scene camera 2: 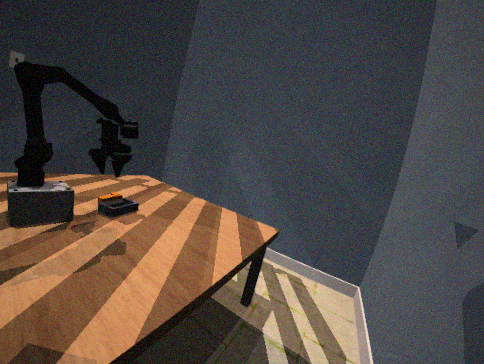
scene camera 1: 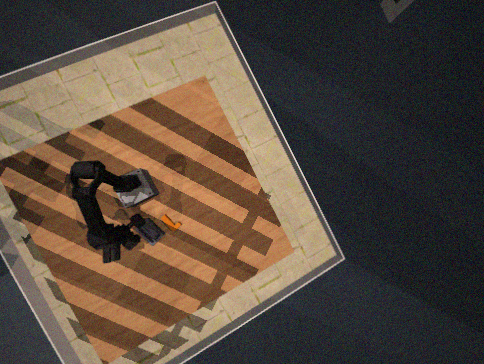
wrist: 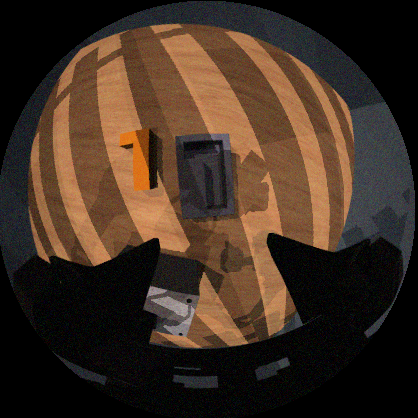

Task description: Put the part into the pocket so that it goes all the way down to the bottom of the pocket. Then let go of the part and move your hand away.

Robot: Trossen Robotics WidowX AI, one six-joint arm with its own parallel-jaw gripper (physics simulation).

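Frame: origin at the arm's base, x up, y back, z right, level; metres.
Seen in the pictures: gripper, fingertip midpoint: (scene camera 2: pixel 109 175) (scene camera 1: pixel 133 229) (wrist: pixel 214 241); arm's base, origin of the base link: (scene camera 2: pixel 29 184) (scene camera 1: pixel 133 182) (wrist: pixel 140 316).
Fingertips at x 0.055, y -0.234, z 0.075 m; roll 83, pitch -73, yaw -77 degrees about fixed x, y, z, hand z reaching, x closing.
Offsets run from my fingertips to a thing's top centre. Level surfaces: height alone.
The orange L-shaped part @(dx -0.130, dy -0.053, dz -0.141 m) (scene camera 1: pixel 170 221) (scene camera 2: pixel 110 197) (wrist: pixel 141 165) lies flat on the table beside the dark grey block, apart from it. The block @(dx -0.124, dy -0.055, dz -0.011 m) (scene camera 1: pixel 153 232) (scene camera 2: pixel 121 210) (wrist: pixel 205 138) sits on the table with its L-shaped pocket facing up. In the wrist view the pocket shows empty, and the part lies to the left of the block with its short arm pointing left. My gripper (scene camera 1: pixel 134 231) (scene camera 2: pixel 110 174) (wrist: pixel 214 241) is open and empty, well above the table. In the wrist view the block and the part lie beyond its fingertips.
The grey robot base box (scene camera 1: pixel 145 192) (scene camera 2: pixel 41 206) (wrist: pixel 172 307) stands on the wooden table @(dx -0.160 m) (scene camera 1: pixel 190 92) (scene camera 2: pixel 200 280) (wrist: pixel 200 65), near the block. Striped shadows cross the tabletop. The table's edge and a dark leg (scene camera 2: pixel 253 277) show in scene camera 2.
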